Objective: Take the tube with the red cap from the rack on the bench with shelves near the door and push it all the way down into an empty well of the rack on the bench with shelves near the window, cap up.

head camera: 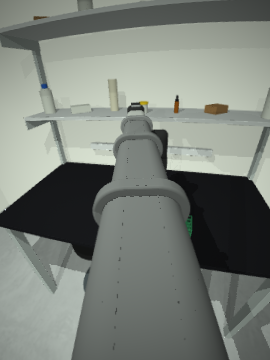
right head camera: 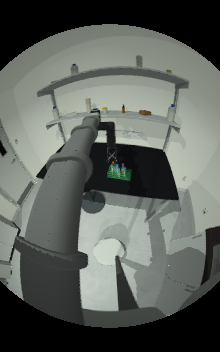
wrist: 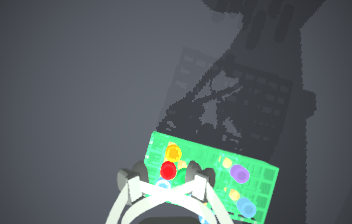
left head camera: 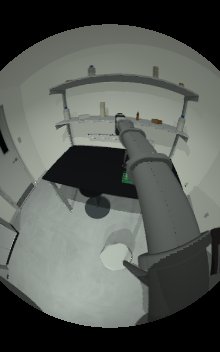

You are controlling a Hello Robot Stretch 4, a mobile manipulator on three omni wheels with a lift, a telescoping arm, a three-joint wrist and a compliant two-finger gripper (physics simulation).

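Places are measured from the robot's base along level axes (x left, y back, z up), in metres.
Where they show: gripper, between the fingertips: (right head camera: pixel 111 162) (wrist: pixel 166 173); robot's base, origin of its link: (right head camera: pixel 109 250) (left head camera: pixel 114 255).
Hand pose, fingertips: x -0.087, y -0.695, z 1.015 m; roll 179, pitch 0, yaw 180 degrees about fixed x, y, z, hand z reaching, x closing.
Note:
Each offset is from my fingertips to the centre of the thing. Level surfaces: height alone.
The red-capped tube @(dx -0.003, dy +0.001, dz -0.065 m) (wrist: pixel 168 170) stands cap up in the green rack @(dx -0.062, dy +0.030, dz -0.100 m) (head camera: pixel 190 226) (left head camera: pixel 127 178) (right head camera: pixel 126 176) (wrist: pixel 266 174) on the black bench top. My gripper (right head camera: pixel 112 158) (wrist: pixel 166 173) points down over the rack, open, with one finger on each side of the red cap in the wrist view and a gap on both sides. An orange-yellow cap @(dx -0.009, dy -0.019, dz -0.065 m) (wrist: pixel 173 153) is right beside the red one. A purple cap @(dx -0.091, dy +0.006, dz -0.065 m) (wrist: pixel 240 174) and a blue cap @(dx -0.100, dy +0.052, dz -0.065 m) (wrist: pixel 246 206) stand farther right. A green cap @(dx -0.023, dy +0.009, dz -0.065 m) (wrist: pixel 182 176) is partly hidden by a finger. No second rack shows.
The arm (head camera: pixel 142 240) (left head camera: pixel 165 205) (right head camera: pixel 55 215) reaches over the black bench top @(dz -0.129 m) (head camera: pixel 75 195) (left head camera: pixel 85 165) (right head camera: pixel 155 175). A shelf @(dz +0.328 m) (head camera: pixel 180 116) behind holds bottles and a brown box @(dx -0.364, dy -0.378, dz +0.348 m) (head camera: pixel 216 108). A round white-topped stool (left head camera: pixel 116 256) (right head camera: pixel 107 251) stands in front.

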